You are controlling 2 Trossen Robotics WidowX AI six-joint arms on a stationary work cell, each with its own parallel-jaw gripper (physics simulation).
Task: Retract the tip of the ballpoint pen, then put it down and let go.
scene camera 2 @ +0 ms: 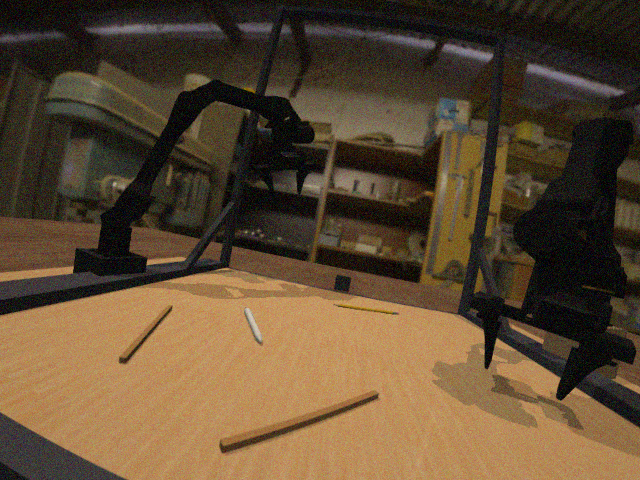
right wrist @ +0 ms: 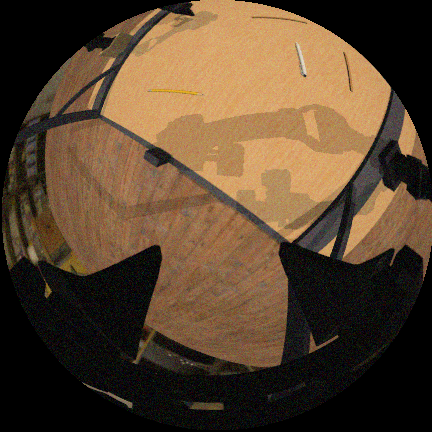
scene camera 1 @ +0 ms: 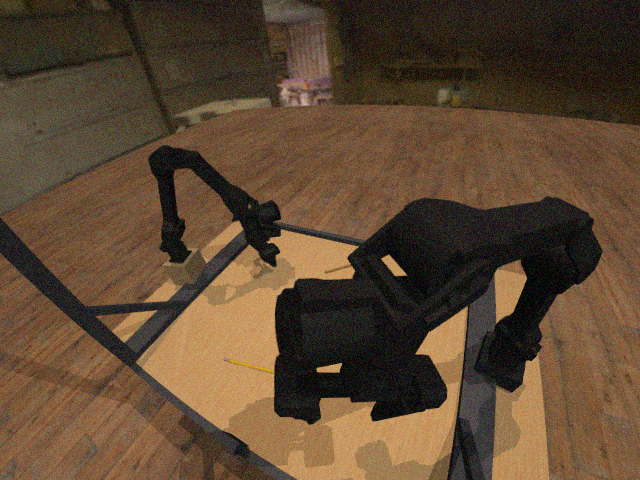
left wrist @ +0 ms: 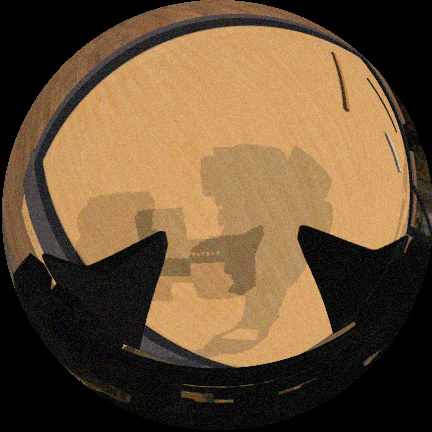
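Seen in the pictures: left gripper, fingertip midpoint: (scene camera 2: 520, 383) (scene camera 1: 270, 260) (left wrist: 234, 235); right gripper, fingertip midpoint: (scene camera 2: 286, 196) (right wrist: 221, 251) (scene camera 1: 342, 419); left arm's base at its link origin: (scene camera 1: 180, 256); right arm's base at its link origin: (scene camera 2: 112, 253) (right wrist: 396, 165) (scene camera 1: 504, 355).
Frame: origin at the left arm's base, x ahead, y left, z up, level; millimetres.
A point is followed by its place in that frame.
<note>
A white pen (scene camera 2: 253, 325) @(z -93, x 665, y -84 mm) (left wrist: 393, 152) @(z -97, x 661, y -100 mm) (right wrist: 300, 60) @(z -95, x 668, y -122 mm) lies flat on the table, apart from both grippers. One end looks darker; it is too small to tell whether the tip is out. The pen does not show in scene camera 1, where the right arm covers much of the table. My left gripper (scene camera 2: 523, 382) @(z -76, x 307, y 84 mm) (left wrist: 234, 235) @(z -76, x 307, y 84 mm) is wide open and empty above the table at the right of scene camera 2. My right gripper (scene camera 2: 285, 191) @(z 174, x 643, y -453 mm) (scene camera 1: 342, 418) @(z 174, x 643, y -453 mm) (right wrist: 221, 251) @(z 174, x 643, y -453 mm) is open, with nothing between its fingers, high above and beyond the pen in scene camera 2.
A yellow pencil (scene camera 1: 249, 365) @(z -97, x 367, y -296 mm) (scene camera 2: 367, 308) @(z -97, x 381, y -294 mm) (right wrist: 175, 92) @(z -98, x 395, y -300 mm) lies behind the pen in scene camera 2. One brown stick (scene camera 2: 146, 334) @(z -98, x 797, y -8 mm) (right wrist: 348, 72) @(z -99, x 803, y -54 mm) lies left of the pen there; another stick (scene camera 2: 299, 421) @(z -97, x 609, y 113 mm) (left wrist: 340, 82) @(z -101, x 563, y 93 mm) (right wrist: 279, 19) lies nearer the camera. Dark frame bars edge the table.
</note>
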